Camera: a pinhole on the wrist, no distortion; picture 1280 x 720 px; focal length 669.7 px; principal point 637.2 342.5 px. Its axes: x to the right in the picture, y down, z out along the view. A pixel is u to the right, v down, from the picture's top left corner.
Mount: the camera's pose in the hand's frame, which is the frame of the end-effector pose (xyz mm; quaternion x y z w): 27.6 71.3 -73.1 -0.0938 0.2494 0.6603 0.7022
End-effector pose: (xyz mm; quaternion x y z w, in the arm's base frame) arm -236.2 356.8 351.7 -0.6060 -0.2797 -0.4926 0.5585
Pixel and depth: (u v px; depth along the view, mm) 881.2 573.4 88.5
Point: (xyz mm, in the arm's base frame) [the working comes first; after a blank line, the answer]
In the camera's frame: 32.2 30.5 88.5

-103.6 315.3 309.7
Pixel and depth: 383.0 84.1 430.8
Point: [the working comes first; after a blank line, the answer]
In the camera's frame: -163.5 -166.2 430.8

59.2 597.6 606.2
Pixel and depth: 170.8 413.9 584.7
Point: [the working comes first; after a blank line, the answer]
In the camera's frame: -407.2 62.3 584.7

-30.3 942.3 514.1
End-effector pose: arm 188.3 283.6 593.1 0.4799 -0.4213 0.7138 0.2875
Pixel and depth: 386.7 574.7 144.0
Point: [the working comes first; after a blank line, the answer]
In the camera's frame: -53.9 49.9 144.0

144.0 162.4 588.3
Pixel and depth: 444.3 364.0 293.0
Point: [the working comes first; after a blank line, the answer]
In the camera's frame: -84.4 9.4 293.0

145.7 27.1 668.7
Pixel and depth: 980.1 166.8 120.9
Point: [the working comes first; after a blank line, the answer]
In the camera's frame: 61.9 -31.7 120.9

8.8 203.1 614.1
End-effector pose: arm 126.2 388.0 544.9 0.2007 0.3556 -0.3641 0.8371
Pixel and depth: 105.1 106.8 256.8
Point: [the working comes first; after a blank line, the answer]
In the camera's frame: -204.0 -90.4 256.8

311.2 172.8 567.3
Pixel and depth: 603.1 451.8 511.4
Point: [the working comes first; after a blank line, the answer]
In the camera's frame: -26.0 83.5 511.4

554.0 316.3 784.5
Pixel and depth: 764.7 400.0 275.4
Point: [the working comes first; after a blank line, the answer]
In the camera's frame: 52.4 23.6 275.4

408.6 433.2 609.5
